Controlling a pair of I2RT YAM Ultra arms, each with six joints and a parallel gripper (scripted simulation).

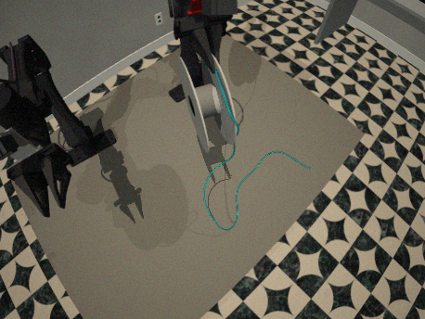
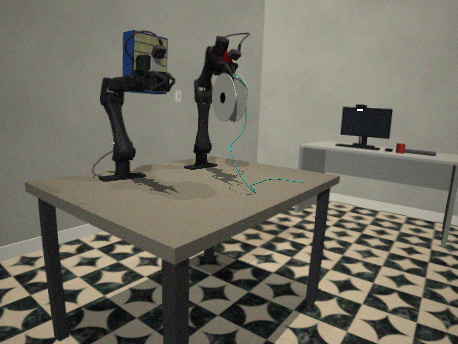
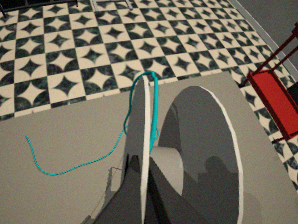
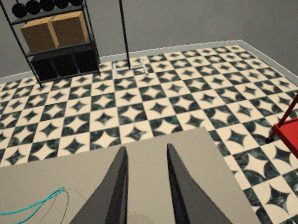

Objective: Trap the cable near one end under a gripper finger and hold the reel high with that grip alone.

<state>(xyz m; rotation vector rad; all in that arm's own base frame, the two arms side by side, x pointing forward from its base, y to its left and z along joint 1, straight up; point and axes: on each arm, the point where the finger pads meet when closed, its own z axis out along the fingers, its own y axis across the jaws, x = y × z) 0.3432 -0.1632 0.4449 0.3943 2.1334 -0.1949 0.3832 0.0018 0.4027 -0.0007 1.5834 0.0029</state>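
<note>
My left hand is 8 cm above the white reel and 2 cm to the left of it.
</note>
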